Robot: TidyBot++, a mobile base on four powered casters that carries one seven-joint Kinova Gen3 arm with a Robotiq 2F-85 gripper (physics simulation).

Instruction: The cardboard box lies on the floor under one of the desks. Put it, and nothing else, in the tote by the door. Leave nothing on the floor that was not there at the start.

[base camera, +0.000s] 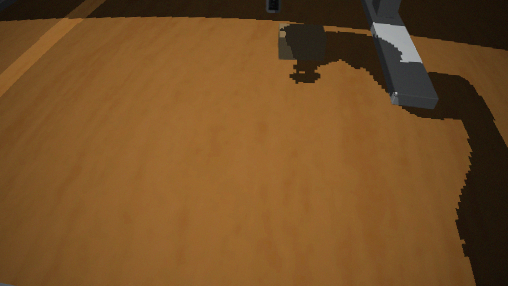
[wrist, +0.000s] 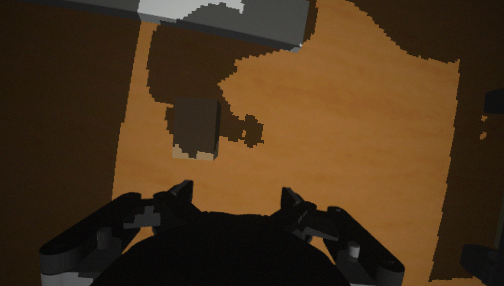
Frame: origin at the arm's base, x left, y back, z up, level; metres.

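Seen in the pictures: gripper, fingertip midpoint: [base camera: 273, 0] [wrist: 237, 193].
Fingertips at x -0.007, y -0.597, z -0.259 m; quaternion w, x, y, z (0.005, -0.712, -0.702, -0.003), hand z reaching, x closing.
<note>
A point is followed by its place in that frame.
The cardboard box [base camera: 306, 42] {x -0.073, y -0.636, z -0.356 m} [wrist: 196, 125] {x -0.072, y -0.664, z -0.346 m} is a small block on the floor, mostly in the arm's shadow, with a lit tan edge. It stands near the top of the base camera view and left of the middle in the wrist view. My gripper [wrist: 237, 193] {x -0.007, y -0.597, z -0.259 m} is open, its two fingertips wide apart with nothing between them. The box shows beyond the fingertips and to the left, apart from them. In the base camera view a dark tip of the arm or gripper shows at the top edge. The tote does not show.
A grey desk foot [base camera: 410, 75] {x -0.264, y -0.565, z -0.371 m} [wrist: 260, 22] {x -0.248, y -0.581, z -0.371 m} lies on the floor beside the box, to its right in the base camera view and above it in the wrist view. The desk's dark shadow lies beyond the box. The arm's shadow crosses the floor [base camera: 200, 175] {x 0.088, y -0.348, z -0.396 m} [wrist: 350, 150] {x -0.049, y -0.388, z -0.396 m}.
</note>
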